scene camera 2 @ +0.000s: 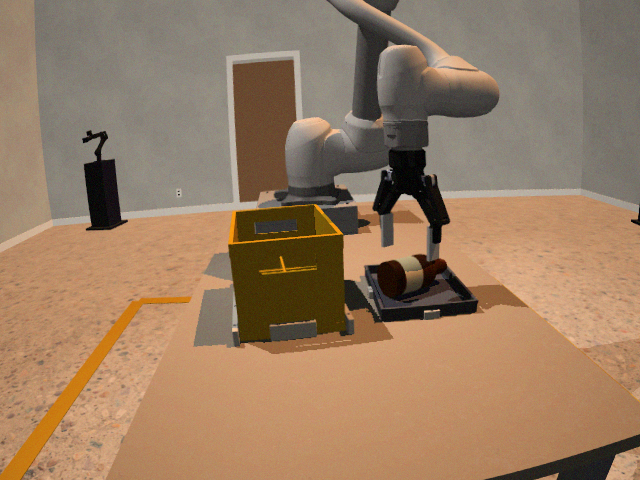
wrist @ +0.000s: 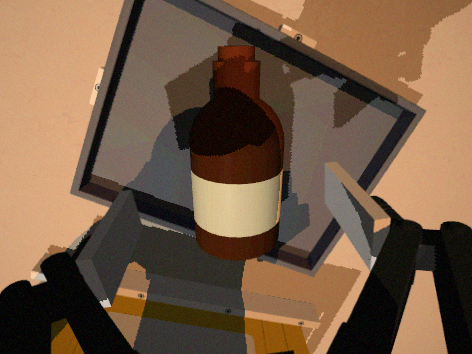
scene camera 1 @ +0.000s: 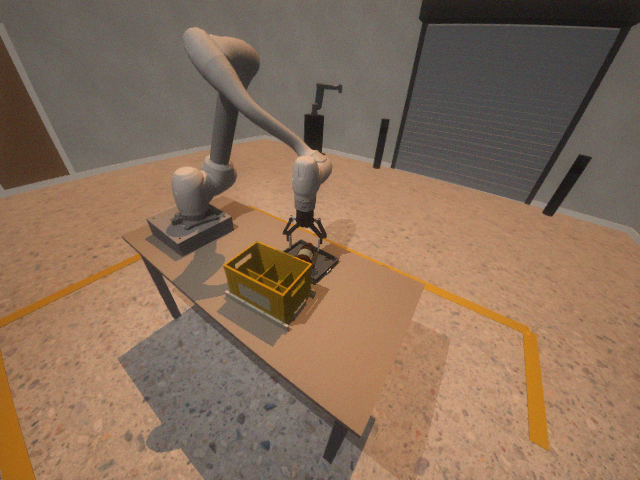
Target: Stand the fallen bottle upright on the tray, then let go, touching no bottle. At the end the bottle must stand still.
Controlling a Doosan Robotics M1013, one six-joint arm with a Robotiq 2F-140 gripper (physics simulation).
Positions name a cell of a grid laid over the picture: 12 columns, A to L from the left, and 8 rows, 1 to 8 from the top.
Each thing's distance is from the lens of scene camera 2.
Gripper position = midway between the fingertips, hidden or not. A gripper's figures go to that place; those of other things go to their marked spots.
my gripper (scene camera 2: H5): 91 cm
brown bottle (scene camera 2: H5): 87 cm
